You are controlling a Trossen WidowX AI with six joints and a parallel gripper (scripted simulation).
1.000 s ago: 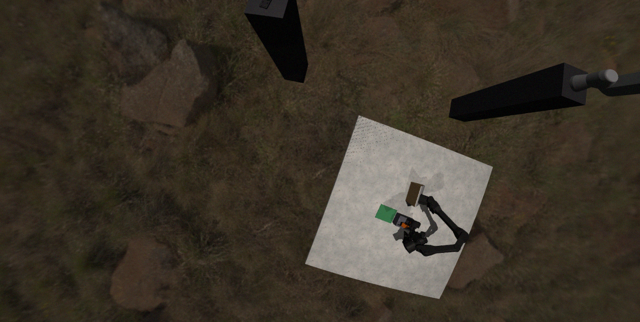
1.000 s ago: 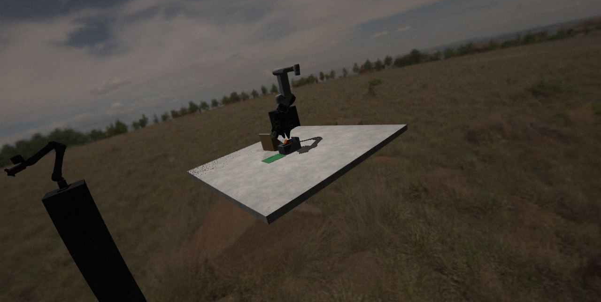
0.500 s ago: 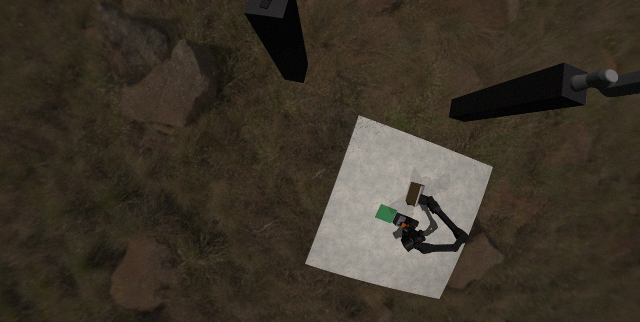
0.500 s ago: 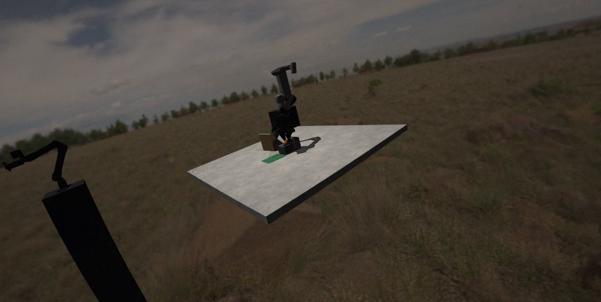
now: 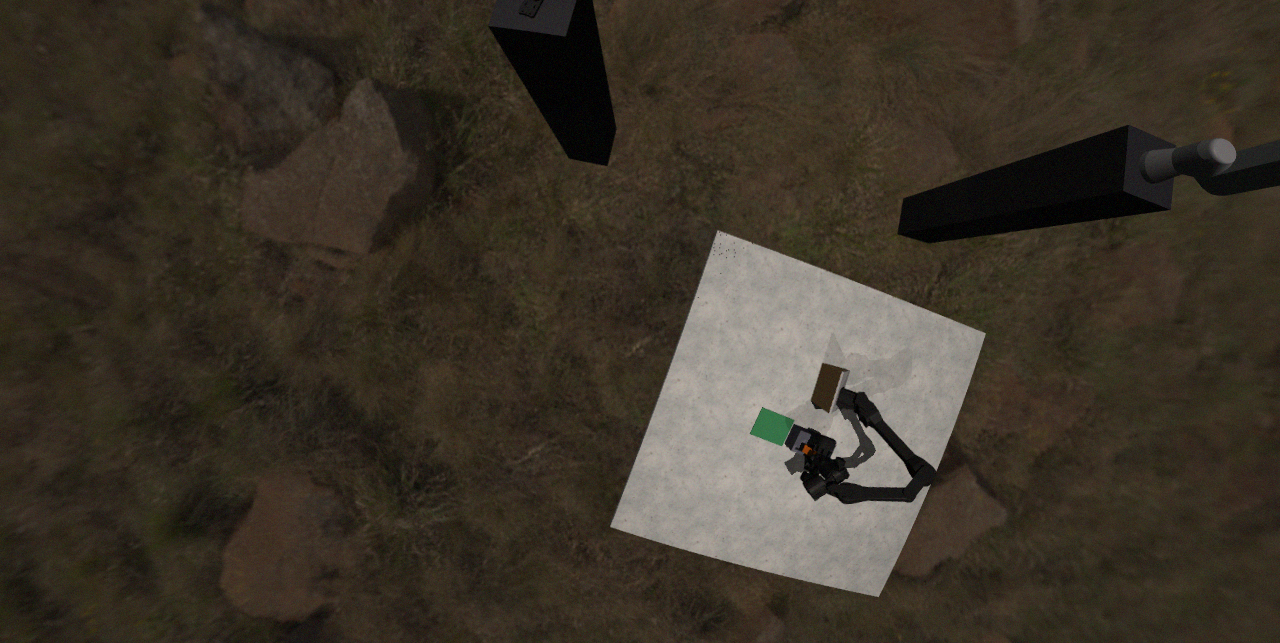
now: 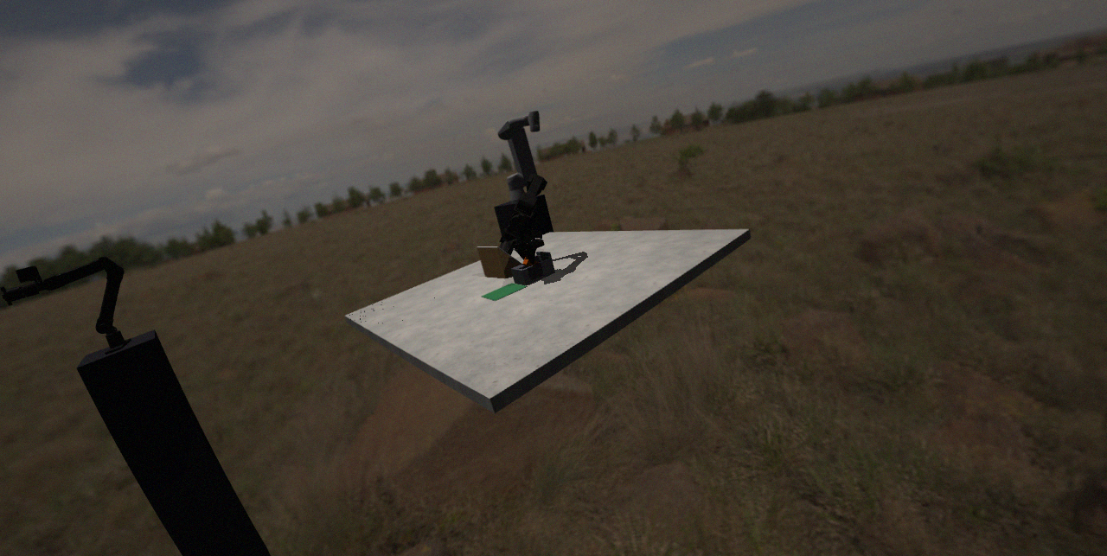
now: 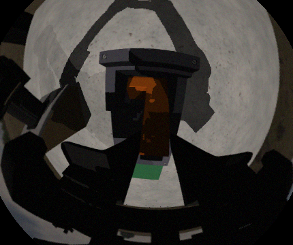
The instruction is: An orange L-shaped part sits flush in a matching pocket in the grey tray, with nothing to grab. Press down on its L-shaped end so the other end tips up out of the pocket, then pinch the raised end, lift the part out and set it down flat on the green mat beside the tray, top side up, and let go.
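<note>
Now: the orange L-shaped part 10 mm behind my gripper tip, 40 mm to the left of it and 30 mm below it. The rest, counted from my gripper tip: green mat 40 mm behind, 140 mm to the right, 80 mm below.
</note>
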